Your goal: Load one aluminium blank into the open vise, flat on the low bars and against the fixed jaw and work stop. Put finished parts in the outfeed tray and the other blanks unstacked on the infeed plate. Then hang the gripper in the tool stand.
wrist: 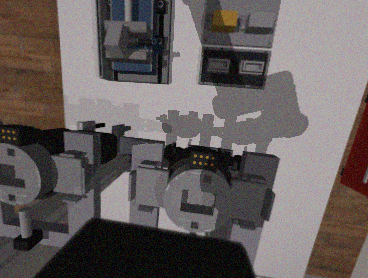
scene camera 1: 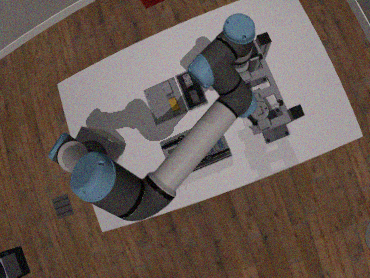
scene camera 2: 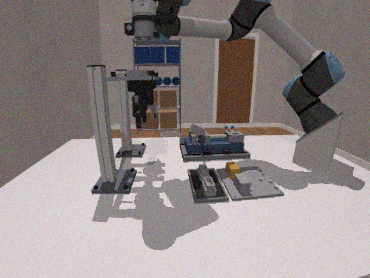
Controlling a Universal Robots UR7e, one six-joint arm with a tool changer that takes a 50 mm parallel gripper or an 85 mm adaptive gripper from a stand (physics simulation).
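Seen in the pictures: end effector, tool point: (scene camera 2: 144,38); arm's base, origin of the base link: (scene camera 2: 321,124).
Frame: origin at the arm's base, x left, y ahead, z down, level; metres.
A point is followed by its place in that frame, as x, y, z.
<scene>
The arm's bare tool flange (scene camera 2: 144,32) {0.087, 0.725, -0.304} carries no gripper and is high above the tool stand (scene camera 2: 101,130) {0.134, 0.862, -0.020} (scene camera 1: 276,134) {-0.202, 0.842, 0.154}. Two grippers hang in the stand; their round coupling discs (wrist: 197,200) {0.073, 0.753, -0.182} (wrist: 17,172) {-0.114, 0.750, -0.182} show from above, and whether their fingers are open or shut is unclear. The blue vise (scene camera 2: 215,146) {-0.072, 0.460, 0.117} (wrist: 132,65) {-0.121, 0.572, 0.106} has its jaws apart; the arm partly covers it in scene camera 1. A grey aluminium blank (scene camera 2: 242,183) {0.224, 0.444, 0.123} (wrist: 261,22) {0.195, 0.440, 0.122} and a yellow block (scene camera 2: 232,170) {0.135, 0.447, 0.126} (wrist: 225,21) {0.107, 0.444, 0.122} (scene camera 1: 173,103) {0.108, 0.436, 0.122} sit on the infeed plate (scene camera 2: 262,187) {0.201, 0.363, 0.158} (wrist: 240,40) {0.159, 0.468, 0.158}. Two recessed grey parts (wrist: 218,65) {0.108, 0.542, 0.139} (wrist: 252,66) {0.199, 0.537, 0.139} lie in the dark outfeed tray (wrist: 235,70) {0.160, 0.545, 0.160}.
The outfeed tray and infeed plate lie side by side, beside the vise. The arm's forearm (scene camera 1: 192,145) {-0.154, 0.520, -0.420} stretches over the vise in scene camera 1. The stand's upright posts rise from the table at the left of scene camera 2. The arm's slanted pedestal (scene camera 2: 317,142) {0.080, 0.076, 0.054} stands at the right there.
</scene>
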